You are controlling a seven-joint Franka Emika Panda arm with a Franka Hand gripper.
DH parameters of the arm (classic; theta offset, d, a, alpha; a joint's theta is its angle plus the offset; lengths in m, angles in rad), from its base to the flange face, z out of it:
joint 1: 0 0.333 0 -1.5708
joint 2: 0 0 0 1.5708
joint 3: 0 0.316 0.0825 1.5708
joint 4: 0 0 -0.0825 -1.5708
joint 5: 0 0.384 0 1.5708
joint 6: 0 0 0.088 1.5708
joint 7: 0 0.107 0 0
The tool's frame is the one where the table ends.
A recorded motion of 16 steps. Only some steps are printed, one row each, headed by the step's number.
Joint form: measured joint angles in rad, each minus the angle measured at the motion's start. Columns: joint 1, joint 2, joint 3, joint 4, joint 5, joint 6, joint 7.
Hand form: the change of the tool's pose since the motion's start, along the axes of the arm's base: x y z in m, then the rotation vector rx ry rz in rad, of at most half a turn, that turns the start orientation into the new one. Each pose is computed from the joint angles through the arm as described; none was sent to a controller.
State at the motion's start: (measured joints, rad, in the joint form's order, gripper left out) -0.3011 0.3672 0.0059 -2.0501 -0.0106 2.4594 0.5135
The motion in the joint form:
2: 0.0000 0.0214 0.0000 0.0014 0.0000 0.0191 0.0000
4: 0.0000 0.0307 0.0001 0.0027 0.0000 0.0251 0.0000
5: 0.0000 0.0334 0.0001 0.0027 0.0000 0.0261 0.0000
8: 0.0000 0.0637 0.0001 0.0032 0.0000 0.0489 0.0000
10: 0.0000 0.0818 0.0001 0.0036 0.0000 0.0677 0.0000
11: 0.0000 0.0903 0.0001 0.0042 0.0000 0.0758 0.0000
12: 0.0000 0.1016 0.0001 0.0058 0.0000 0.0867 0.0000
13: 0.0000 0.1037 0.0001 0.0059 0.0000 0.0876 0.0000
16: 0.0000 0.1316 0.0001 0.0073 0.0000 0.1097 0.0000
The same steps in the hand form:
2: 0.0008 -0.0002 -0.0105 0.0005 0.0008 0.0001
4: 0.0011 -0.0002 -0.0150 0.0012 0.0027 0.0002
5: 0.0010 -0.0002 -0.0165 0.0018 0.0043 0.0002
8: 0.0007 0.0000 -0.0324 0.0041 0.0109 0.0003
10: 0.0008 -0.0001 -0.0414 0.0041 0.0097 0.0004
11: 0.0009 -0.0001 -0.0455 0.0041 0.0095 0.0004
12: 0.0013 -0.0002 -0.0507 0.0039 0.0083 0.0004
13: 0.0011 -0.0001 -0.0518 0.0042 0.0094 0.0004
16: 0.0004 0.0002 -0.0660 0.0059 0.0135 0.0005

